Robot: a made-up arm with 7 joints.
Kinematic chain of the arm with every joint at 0, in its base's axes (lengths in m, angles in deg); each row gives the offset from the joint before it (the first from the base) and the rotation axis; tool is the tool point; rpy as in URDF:
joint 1: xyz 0 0 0.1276 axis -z
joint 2: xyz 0 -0.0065 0.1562 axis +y
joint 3: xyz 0 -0.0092 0.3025 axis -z
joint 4: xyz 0 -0.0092 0.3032 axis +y
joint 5: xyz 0 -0.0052 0.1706 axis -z
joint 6: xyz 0 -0.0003 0.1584 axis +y
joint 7: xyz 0 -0.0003 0.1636 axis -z
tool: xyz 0 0 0 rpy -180 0 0
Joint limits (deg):
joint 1: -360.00..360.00
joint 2: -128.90..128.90
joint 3: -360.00..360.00
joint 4: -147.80..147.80
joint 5: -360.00..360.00
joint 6: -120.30..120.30
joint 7: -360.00..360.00
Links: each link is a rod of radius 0.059 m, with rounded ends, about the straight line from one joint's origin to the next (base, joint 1, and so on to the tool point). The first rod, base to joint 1, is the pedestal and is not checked.
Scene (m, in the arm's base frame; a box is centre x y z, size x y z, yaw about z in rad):
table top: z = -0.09
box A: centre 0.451 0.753 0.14 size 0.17 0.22 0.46 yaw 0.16
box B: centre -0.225 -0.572 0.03 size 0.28 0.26 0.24 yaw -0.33
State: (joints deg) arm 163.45 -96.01 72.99 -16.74 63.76 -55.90 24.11
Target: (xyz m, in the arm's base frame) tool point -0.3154 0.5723 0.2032
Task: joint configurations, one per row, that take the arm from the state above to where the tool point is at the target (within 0.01 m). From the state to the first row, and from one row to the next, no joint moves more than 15 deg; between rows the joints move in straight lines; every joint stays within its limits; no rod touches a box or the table.
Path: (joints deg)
1: 156.42 -86.86 78.31 -4.10 63.91 -55.78 23.55
2: 149.39 -77.70 83.64 8.53 64.06 -55.66 22.98
3: 142.36 -68.55 88.96 21.17 64.22 -55.54 22.42
4: 135.34 -59.40 94.29 33.81 64.37 -55.43 21.85
5: 128.31 -50.24 99.61 46.44 64.52 -55.31 21.29
6: 121.32 -65.15 98.31 59.46 75.23 -57.59 22.00
7: 114.33 -80.06 97.01 72.48 85.94 -59.87 22.70
8: 107.33 -94.97 95.71 85.50 96.64 -62.15 23.41
9: 100.34 -109.88 94.40 98.51 107.35 -64.44 24.11

